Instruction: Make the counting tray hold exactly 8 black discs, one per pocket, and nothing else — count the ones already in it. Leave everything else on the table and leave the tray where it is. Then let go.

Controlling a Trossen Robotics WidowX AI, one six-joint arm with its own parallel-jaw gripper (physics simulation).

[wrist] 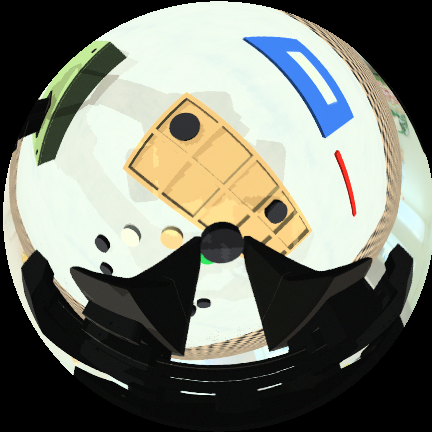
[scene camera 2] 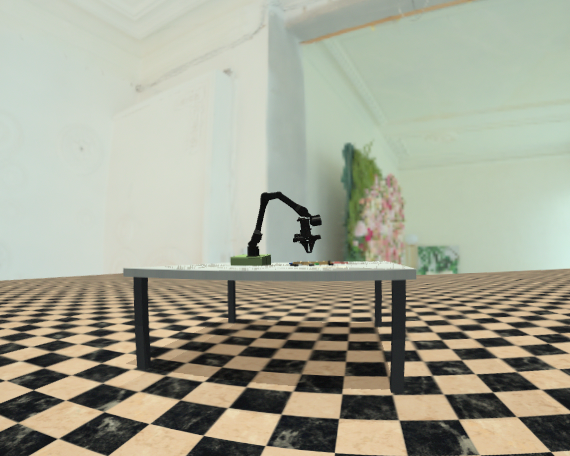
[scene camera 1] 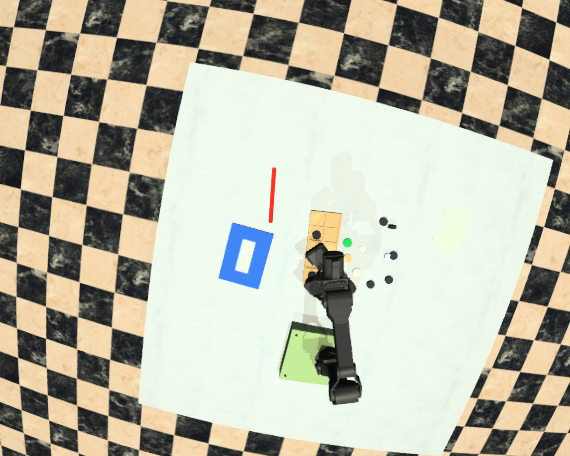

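The tan counting tray (scene camera 1: 332,220) (wrist: 150,162) has two columns of pockets. One black disc (scene camera 1: 312,274) (wrist: 184,126) sits in the pocket at its base-side end; another (scene camera 1: 316,234) (wrist: 276,211) sits toward the far end in the same column. Both pockets beside the first disc look empty. My gripper (scene camera 2: 309,250) (wrist: 221,241) is shut on a black disc (wrist: 222,235), raised above the table and tray; the arm hides its fingertips in scene camera 1. Loose black discs (scene camera 1: 383,221) (scene camera 1: 389,279) (scene camera 1: 370,284) lie right of the tray, with another (scene camera 1: 393,255) near them.
Beside the tray lie a green disc (scene camera 1: 347,242), a tan disc (scene camera 1: 348,258) (wrist: 171,237) and whitish discs (scene camera 1: 356,272) (scene camera 1: 362,249). A small dark piece (scene camera 1: 392,226) lies farther right. Left are a blue frame (scene camera 1: 232,255) (wrist: 340,117) and red stick (scene camera 1: 272,195) (wrist: 346,182).
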